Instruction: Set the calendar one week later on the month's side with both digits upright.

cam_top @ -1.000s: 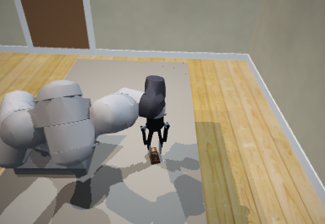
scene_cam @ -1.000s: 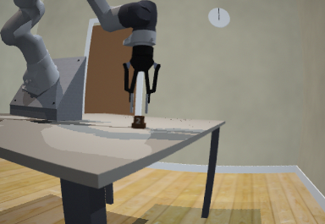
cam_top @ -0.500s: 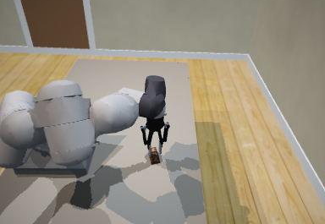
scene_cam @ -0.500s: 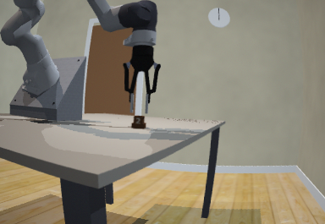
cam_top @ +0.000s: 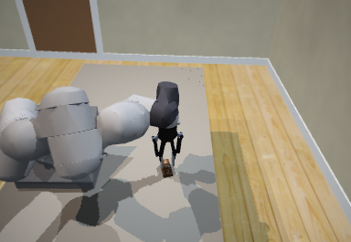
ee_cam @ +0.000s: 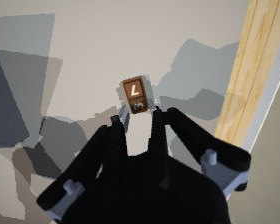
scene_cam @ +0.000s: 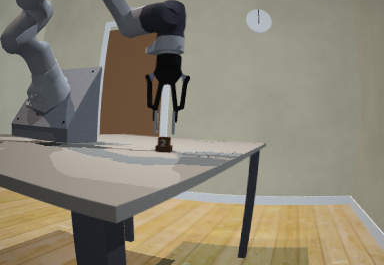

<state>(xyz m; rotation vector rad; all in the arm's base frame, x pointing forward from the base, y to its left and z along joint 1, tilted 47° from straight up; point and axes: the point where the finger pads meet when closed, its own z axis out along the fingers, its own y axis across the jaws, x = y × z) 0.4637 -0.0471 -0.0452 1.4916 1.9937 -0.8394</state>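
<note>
Now: the brown tray 70 mm below my hand, 20 mm to the left of it and 10 mm behind it.
</note>
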